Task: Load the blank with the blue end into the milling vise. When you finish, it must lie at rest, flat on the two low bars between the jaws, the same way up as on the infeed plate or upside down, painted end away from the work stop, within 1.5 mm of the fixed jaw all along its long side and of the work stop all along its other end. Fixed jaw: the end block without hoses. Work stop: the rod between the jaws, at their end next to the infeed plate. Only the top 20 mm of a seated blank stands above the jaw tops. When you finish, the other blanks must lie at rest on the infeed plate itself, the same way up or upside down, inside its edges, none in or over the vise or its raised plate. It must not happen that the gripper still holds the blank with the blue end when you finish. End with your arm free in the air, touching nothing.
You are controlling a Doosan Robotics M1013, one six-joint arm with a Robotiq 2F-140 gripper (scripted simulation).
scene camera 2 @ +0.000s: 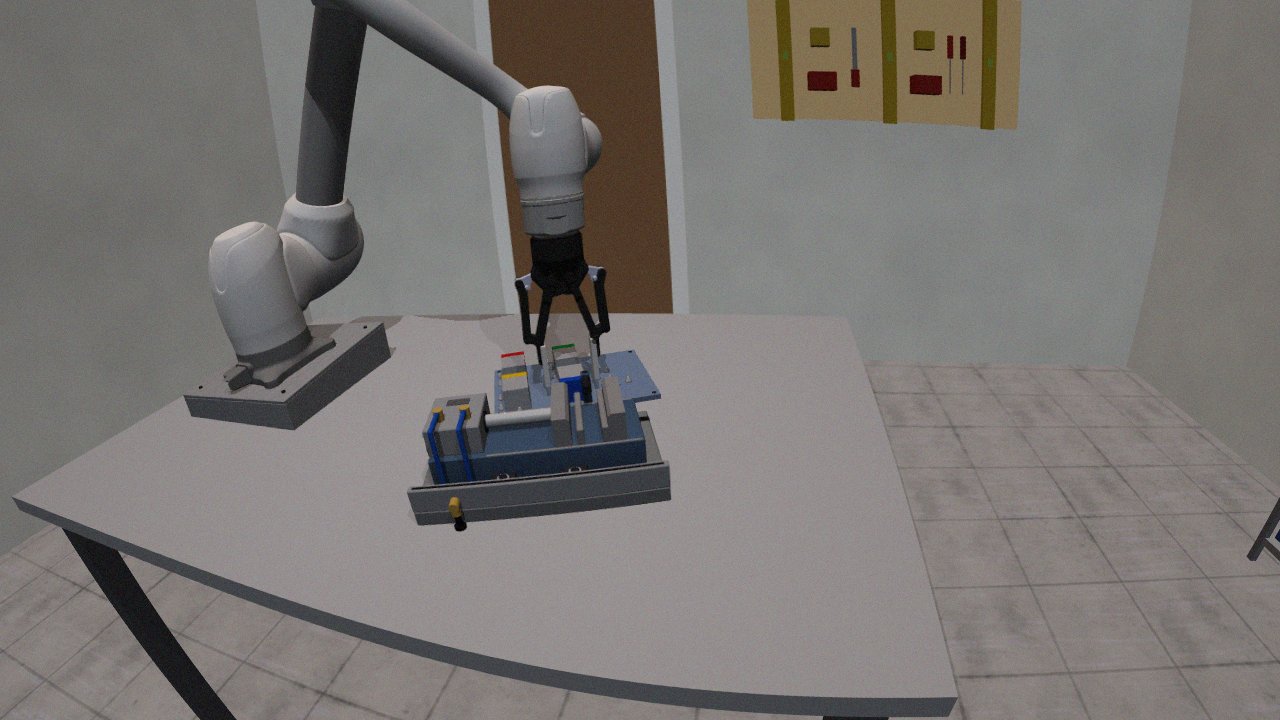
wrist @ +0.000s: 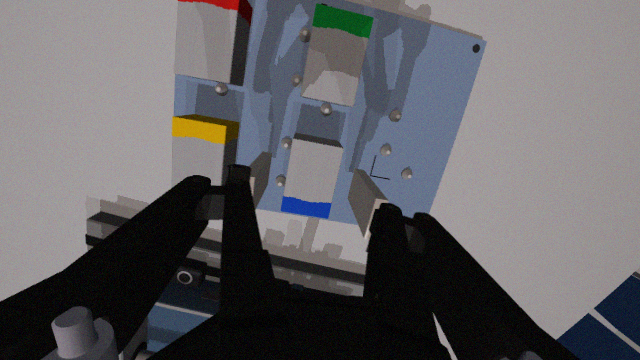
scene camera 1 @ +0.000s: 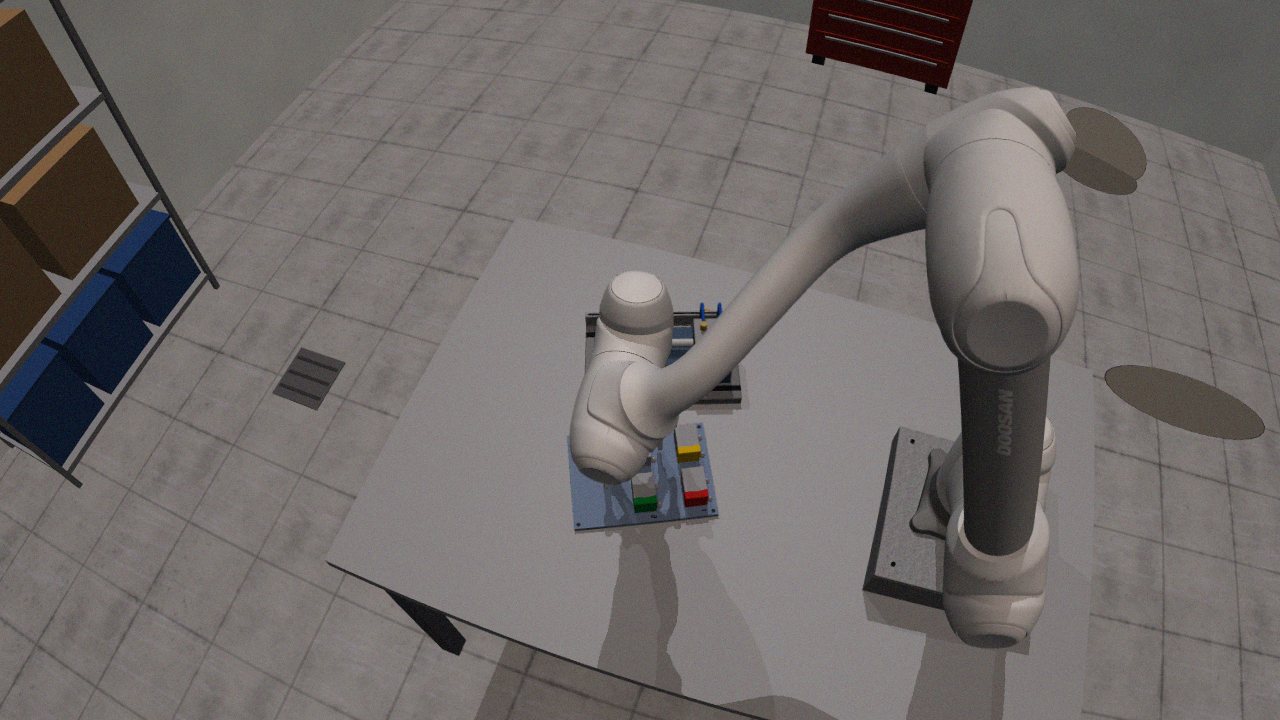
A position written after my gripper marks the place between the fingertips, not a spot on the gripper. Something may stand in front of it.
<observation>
I see my gripper [scene camera 2: 571,379], a red-ended blank [scene camera 1: 694,487], a green-ended blank [scene camera 1: 643,486], a yellow-ended blank [scene camera 2: 515,388] and a hosed end block [scene camera 2: 474,434].
The green-ended blank shows as well in the wrist view [wrist: 338,43]. The yellow-ended blank shows as well in the wrist view [wrist: 201,145] and in scene camera 1 [scene camera 1: 686,439]. My gripper also shows in the wrist view [wrist: 311,176].
</observation>
